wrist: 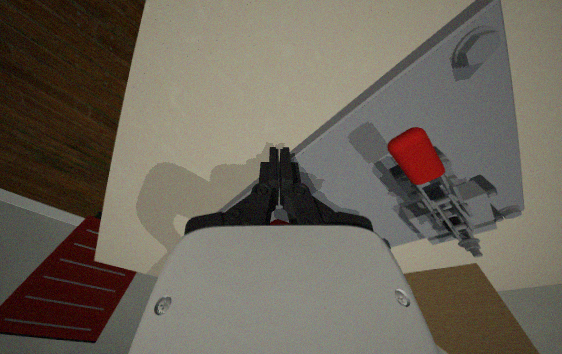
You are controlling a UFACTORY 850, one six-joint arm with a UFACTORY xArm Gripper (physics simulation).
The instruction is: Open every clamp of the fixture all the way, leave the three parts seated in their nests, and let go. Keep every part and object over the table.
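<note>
My gripper [278, 160] is shut with its fingertips together and nothing between them, above the edge of the grey fixture plate [480, 110]. A clamp [445, 200] with a red handle [416, 156] stands on the plate to the right of the gripper, apart from it. A small red piece [279, 222] shows just behind the fingers, mostly hidden by the gripper body. Whether the clamp is fully open, I cannot tell. The three parts cannot be made out clearly, and the other clamps are hidden or outside the view.
A curved grey handle [461, 52] rises from the plate's far corner. The pale table top [210, 80] lies under the plate. A dark red striped panel [70, 285] is at the lower left, a brown wooden surface [465, 310] at the lower right, and dark wood floor [55, 100] at the upper left.
</note>
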